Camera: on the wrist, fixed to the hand. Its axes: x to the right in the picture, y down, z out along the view.
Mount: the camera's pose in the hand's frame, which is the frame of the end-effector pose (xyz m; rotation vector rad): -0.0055 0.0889 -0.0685 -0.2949 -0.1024 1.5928
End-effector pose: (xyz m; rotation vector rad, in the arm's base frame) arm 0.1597 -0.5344 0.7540 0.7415 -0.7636 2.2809
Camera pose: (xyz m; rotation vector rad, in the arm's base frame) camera 0.0808 -0.5478 0.6751 0.0346 1.3440 -1.9457
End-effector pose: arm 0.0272 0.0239 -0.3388 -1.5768 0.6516 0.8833
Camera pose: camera -0.0346 -0.0604 -0.3801 -0.9848 1.8093 2.2369
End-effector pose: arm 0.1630 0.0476 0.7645 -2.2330 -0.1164 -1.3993
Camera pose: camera 0.1332 -0.0599 0.7512 -1.6266 1.5250 -0.3606
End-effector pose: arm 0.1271 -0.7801 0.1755 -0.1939 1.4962 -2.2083
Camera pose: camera 0.1332 -0.7467 0.0684 0.5943 1.1381 -0.6854
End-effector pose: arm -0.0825 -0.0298 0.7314 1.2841 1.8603 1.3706
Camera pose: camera -0.1005 -0.0611 0.8378 -2.3722 -0.1687 -1.7485
